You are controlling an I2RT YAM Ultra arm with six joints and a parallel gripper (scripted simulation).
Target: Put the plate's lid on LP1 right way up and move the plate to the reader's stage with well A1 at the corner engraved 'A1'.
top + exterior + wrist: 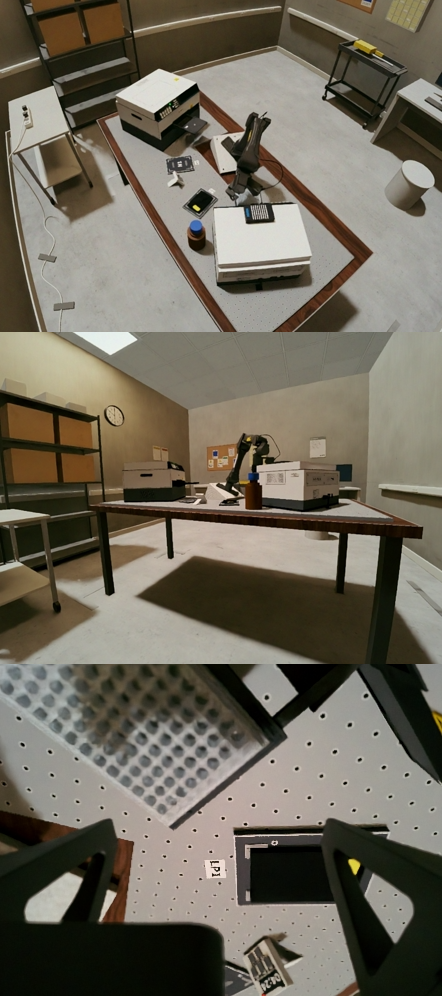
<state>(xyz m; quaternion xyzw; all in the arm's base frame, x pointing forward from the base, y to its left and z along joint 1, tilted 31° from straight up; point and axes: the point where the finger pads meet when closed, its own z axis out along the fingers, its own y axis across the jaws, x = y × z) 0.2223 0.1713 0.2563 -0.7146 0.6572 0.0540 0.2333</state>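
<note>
Right now my hand is 6 cm past the well plate, 6 cm above it and 3 cm to the right of it. Round my hand: label: 18 cm to the right, 15 cm below, 1 cm ahead.
</note>
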